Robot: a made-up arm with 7 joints. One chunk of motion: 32 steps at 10 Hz.
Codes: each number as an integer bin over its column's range. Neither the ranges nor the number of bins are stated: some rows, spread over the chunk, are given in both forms.
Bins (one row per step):
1: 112 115 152 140 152 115 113
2: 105 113 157 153 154 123 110
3: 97 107 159 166 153 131 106
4: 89 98 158 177 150 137 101
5: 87 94 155 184 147 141 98
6: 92 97 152 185 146 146 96
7: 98 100 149 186 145 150 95
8: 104 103 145 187 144 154 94
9: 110 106 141 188 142 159 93
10: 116 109 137 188 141 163 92
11: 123 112 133 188 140 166 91
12: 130 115 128 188 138 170 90
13: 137 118 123 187 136 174 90
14: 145 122 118 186 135 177 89
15: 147 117 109 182 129 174 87
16: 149 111 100 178 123 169 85
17: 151 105 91 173 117 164 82
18: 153 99 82 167 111 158 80
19: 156 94 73 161 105 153 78
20: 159 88 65 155 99 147 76
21: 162 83 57 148 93 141 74
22: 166 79 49 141 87 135 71
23: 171 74 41 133 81 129 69
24: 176 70 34 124 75 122 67
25: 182 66 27 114 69 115 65
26: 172 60 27 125 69 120 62
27: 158 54 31 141 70 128 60
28: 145 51 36 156 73 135 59
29: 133 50 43 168 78 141 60
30: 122 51 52 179 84 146 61
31: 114 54 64 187 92 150 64
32: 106 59 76 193 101 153 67
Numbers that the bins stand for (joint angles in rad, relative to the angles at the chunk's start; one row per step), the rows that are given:
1: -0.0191 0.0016 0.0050 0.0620 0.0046 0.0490 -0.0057
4: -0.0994 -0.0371 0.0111 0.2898 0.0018 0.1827 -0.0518
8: -0.0470 -0.0257 -0.0022 0.3513 -0.0067 0.2861 -0.0787
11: 0.0193 -0.0053 -0.0144 0.3575 -0.0124 0.3590 -0.0903
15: 0.1031 0.0061 -0.0389 0.3205 -0.0279 0.4076 -0.1056
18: 0.1240 -0.0348 -0.0664 0.2282 -0.0533 0.3104 -0.1325
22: 0.1694 -0.0803 -0.1000 0.0681 -0.0872 0.1706 -0.1671
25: 0.2252 -0.1099 -0.1225 -0.0981 -0.1126 0.0490 -0.1902
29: 0.0542 -0.1463 -0.1062 0.2344 -0.0999 0.2071 -0.2094
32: -0.0400 -0.1258 -0.0725 0.3883 -0.0674 0.2800 -0.1825
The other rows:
2: -0.0435 -0.0030 0.0101 0.1420 0.0074 0.0976 -0.0173
3: -0.0715 -0.0166 0.0121 0.2220 0.0060 0.1463 -0.0326
5: -0.1064 -0.0462 0.0080 0.3329 -0.0025 0.2071 -0.0634
6: -0.0889 -0.0394 0.0050 0.3390 -0.0039 0.2375 -0.0711
7: -0.0680 -0.0325 0.0019 0.3452 -0.0053 0.2618 -0.0749
9: -0.0261 -0.0189 -0.0062 0.3575 -0.0095 0.3165 -0.0826
10: -0.0051 -0.0121 -0.0103 0.3575 -0.0109 0.3408 -0.0864
12: 0.0437 0.0016 -0.0195 0.3575 -0.0152 0.3833 -0.0941
13: 0.0682 0.0084 -0.0246 0.3513 -0.0180 0.4076 -0.0941
14: 0.0961 0.0175 -0.0297 0.3452 -0.0194 0.4259 -0.0980
16: 0.1100 -0.0075 -0.0480 0.2959 -0.0364 0.3773 -0.1133
17: 0.1170 -0.0212 -0.0572 0.2651 -0.0448 0.3469 -0.1249
19: 0.1345 -0.0462 -0.0756 0.1913 -0.0618 0.2800 -0.1402
20: 0.1449 -0.0598 -0.0837 0.1543 -0.0702 0.2435 -0.1479
21: 0.1554 -0.0712 -0.0919 0.1112 -0.0787 0.2071 -0.1556
23: 0.1868 -0.0917 -0.1082 0.0189 -0.0956 0.1341 -0.1748
24: 0.2043 -0.1008 -0.1153 -0.0365 -0.1041 0.0916 -0.1825
26: 0.1903 -0.1235 -0.1225 -0.0304 -0.1126 0.0794 -0.2017
27: 0.1415 -0.1372 -0.1184 0.0681 -0.1112 0.1280 -0.2094
28: 0.0961 -0.1440 -0.1133 0.1605 -0.1069 0.1706 -0.2133
30: 0.0158 -0.1440 -0.0970 0.3021 -0.0914 0.2375 -0.2056
31: -0.0121 -0.1372 -0.0847 0.3513 -0.0801 0.2618 -0.1940

